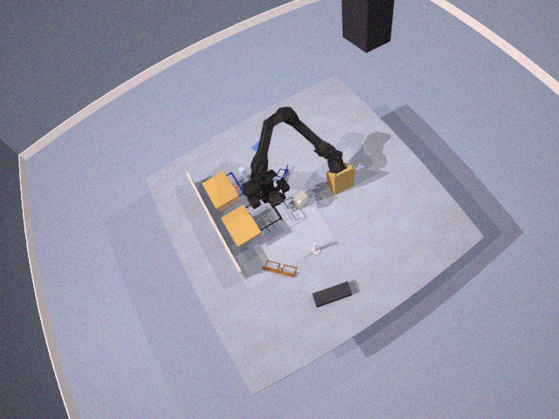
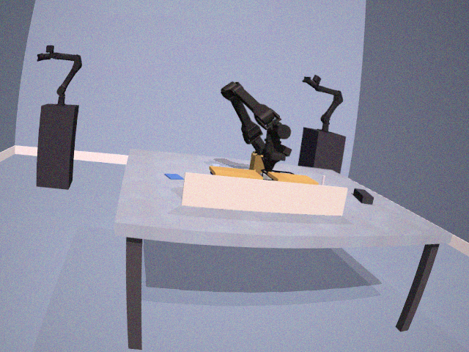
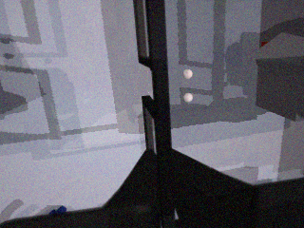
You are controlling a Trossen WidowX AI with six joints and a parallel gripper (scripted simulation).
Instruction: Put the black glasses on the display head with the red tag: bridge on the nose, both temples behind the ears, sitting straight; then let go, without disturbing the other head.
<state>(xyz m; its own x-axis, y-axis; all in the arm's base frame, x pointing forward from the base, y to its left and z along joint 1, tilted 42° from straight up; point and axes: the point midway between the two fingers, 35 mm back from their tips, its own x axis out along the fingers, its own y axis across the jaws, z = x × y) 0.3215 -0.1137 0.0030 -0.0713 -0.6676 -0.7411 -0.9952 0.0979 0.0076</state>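
Now: the white cube 130 mm behind my gripper tip, 50 mm to the left of it and 50 mm below it. Also, from my gripper tip: blue card (160 mm behind, 350 mm to the right, 70 mm below); beige board (270 mm ahead, 90 mm to the right, 20 mm below); display head (130 mm ahead, 190 mm to the right, 20 mm below).
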